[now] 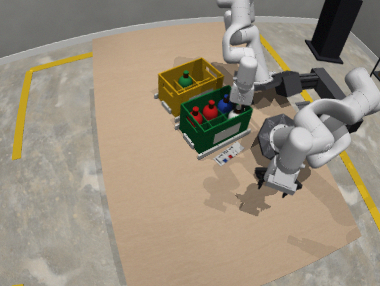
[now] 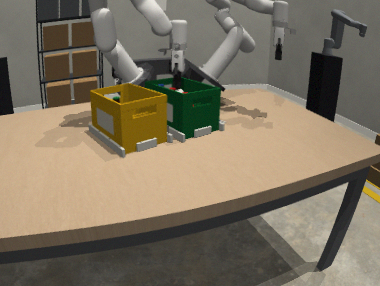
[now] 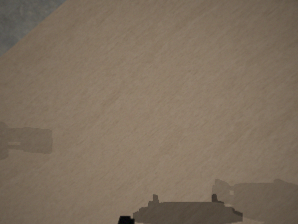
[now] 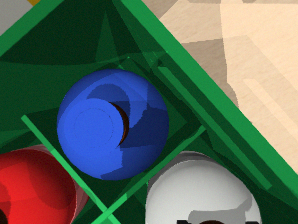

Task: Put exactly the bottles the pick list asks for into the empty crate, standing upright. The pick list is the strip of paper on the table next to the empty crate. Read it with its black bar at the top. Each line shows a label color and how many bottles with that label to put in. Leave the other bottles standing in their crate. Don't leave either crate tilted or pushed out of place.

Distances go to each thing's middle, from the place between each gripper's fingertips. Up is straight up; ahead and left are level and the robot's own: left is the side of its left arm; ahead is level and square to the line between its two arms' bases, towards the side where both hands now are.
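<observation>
The blue bottle (image 4: 112, 124) has my right hand 40 mm short of it, 70 mm to the left of it and 70 mm above it. From that same right hand, the yellow crate (image 2: 121, 122) is 200 mm ahead, 220 mm to the right and 80 mm below, whereas the green crate (image 2: 181, 115) is 100 mm ahead and 80 mm below.
The green crate has my left hand 11 cm short of it, 48 cm to the left of it and 22 cm above it. Counting from my left hand again, I find the yellow crate 21 cm ahead, 71 cm to the right and 22 cm below, and the blue bottle 5 cm ahead, 56 cm to the right and 21 cm below.
</observation>
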